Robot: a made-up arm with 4 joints.
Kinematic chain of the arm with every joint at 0, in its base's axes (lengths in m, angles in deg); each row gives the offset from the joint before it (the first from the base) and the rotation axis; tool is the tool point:
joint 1: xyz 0 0 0.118 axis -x
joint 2: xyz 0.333 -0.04 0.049 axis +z
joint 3: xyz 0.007 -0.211 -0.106 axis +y
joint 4: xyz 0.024 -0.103 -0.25 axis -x
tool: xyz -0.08 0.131 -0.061
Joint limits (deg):
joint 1: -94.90..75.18
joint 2: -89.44..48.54
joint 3: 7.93..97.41
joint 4: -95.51..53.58
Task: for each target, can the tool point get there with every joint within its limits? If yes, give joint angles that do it. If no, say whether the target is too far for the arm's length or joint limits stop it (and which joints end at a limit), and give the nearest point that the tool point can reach.
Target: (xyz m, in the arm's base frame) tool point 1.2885 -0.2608 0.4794
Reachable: no: too far | nearest point 0.4898 -0.2241 0.3319 | short by 0.813 m
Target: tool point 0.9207 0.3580 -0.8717
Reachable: no: too far | nearest point 0.4790 0.1815 -0.3836 | short by 0.682 m
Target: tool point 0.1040 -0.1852 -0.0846
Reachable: yes | joints -15.95 5.70 59.08 -19.93
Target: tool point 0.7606 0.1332 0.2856
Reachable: no: joint limits stop it (at a limit: joint 1, joint 2, joint 3, joint 4) | nearest point 0.4670 -0.0614 0.4016 | short by 0.371 m
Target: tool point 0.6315 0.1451 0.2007
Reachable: no: joint limits stop it (at a limit: joint 1, joint 2, joint 3, joint 4) | nearest point 0.4670 -0.0614 0.4016 | short by 0.332 m
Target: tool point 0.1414 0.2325 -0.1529
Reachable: yes | joints -65.89 -22.45 17.24 -6.49
